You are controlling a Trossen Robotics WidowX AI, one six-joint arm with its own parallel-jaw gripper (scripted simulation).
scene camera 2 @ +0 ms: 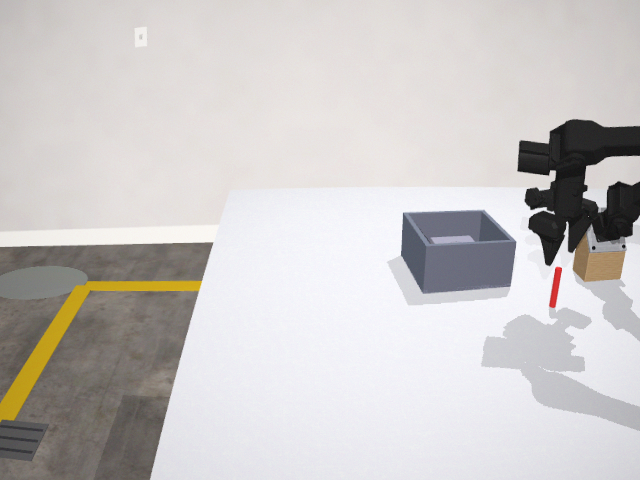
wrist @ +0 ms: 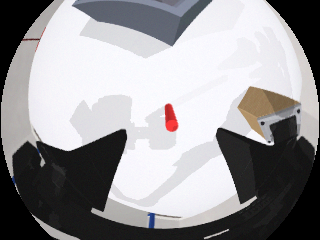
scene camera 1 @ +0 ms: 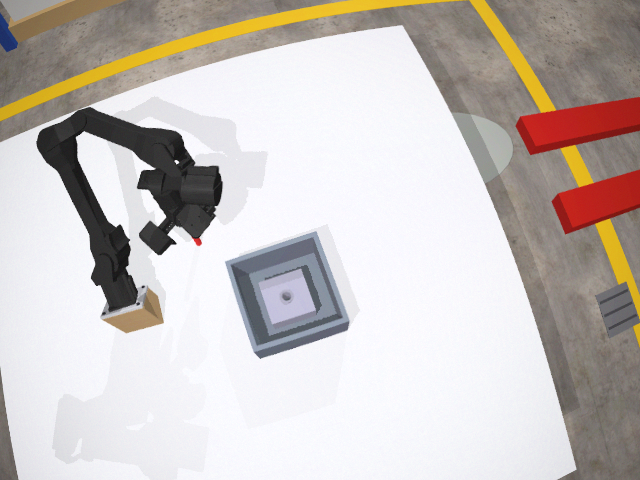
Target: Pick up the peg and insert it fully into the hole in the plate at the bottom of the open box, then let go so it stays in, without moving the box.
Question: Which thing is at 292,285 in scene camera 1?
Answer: A pale plate.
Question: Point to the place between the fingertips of my gripper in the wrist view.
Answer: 173,133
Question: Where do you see a grey box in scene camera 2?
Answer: At 488,262
